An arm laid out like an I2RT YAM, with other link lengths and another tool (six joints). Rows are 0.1 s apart.
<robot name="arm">
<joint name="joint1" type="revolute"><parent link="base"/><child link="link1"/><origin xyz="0 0 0.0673" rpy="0 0 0"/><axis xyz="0 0 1"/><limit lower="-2.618" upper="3.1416"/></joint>
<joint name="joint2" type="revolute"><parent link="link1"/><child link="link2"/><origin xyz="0.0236 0.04 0.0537" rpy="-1.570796 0 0"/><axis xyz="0 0 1"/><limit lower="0" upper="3.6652"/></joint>
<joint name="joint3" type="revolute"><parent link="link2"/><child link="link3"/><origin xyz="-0.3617 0 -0.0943" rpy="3.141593 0 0"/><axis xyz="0 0 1"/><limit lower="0" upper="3.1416"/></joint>
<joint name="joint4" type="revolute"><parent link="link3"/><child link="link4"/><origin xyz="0.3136 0.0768 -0.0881" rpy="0 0 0"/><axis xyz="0 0 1"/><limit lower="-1.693" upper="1.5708"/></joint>
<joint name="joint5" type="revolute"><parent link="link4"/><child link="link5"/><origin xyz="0.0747 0.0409 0.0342" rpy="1.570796 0 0"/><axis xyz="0 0 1"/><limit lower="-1.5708" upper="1.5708"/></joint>
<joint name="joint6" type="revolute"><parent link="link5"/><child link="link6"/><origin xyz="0.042 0 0.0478" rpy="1.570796 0 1.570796"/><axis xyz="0 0 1"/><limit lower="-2.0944" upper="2.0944"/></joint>
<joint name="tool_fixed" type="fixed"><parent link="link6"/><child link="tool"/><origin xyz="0.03 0.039 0.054" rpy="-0.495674 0 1.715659"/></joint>
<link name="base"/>
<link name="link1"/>
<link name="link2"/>
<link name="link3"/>
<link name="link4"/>
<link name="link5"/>
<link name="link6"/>
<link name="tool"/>
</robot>
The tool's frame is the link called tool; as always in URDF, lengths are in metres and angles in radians.
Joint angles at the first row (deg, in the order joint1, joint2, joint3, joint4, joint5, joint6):
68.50, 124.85, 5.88, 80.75, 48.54, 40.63
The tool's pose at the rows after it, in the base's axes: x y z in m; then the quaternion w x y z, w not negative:
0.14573 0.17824 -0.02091 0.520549 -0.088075 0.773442 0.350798
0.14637 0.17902 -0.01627 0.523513 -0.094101 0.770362 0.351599
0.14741 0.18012 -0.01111 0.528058 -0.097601 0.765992 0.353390
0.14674 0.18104 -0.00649 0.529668 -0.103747 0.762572 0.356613
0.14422 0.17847 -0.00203 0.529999 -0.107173 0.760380 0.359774
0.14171 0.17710 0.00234 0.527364 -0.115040 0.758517 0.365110
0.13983 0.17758 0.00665 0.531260 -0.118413 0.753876 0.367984
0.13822 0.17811 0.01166 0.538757 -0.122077 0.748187 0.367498
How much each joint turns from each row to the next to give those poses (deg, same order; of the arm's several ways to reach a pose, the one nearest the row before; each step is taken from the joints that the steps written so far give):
0.23, -0.93, -0.52, -0.01, 0.63, 0.34
0.12, -1.22, -0.17, -0.03, 0.12, -1.18
0.06, -1.33, -0.15, 0.03, 0.22, -1.03
0.39, -1.27, -0.28, -0.03, 0.02, -0.91
0.44, -1.36, -0.85, -0.03, 0.06, -0.30
0.47, -1.43, -0.75, -0.05, -0.49, -0.73
0.77, -1.15, -0.34, 0.02, 0.66, -0.41
0.93, -1.21, -0.23, -0.02, 1.31, -0.69

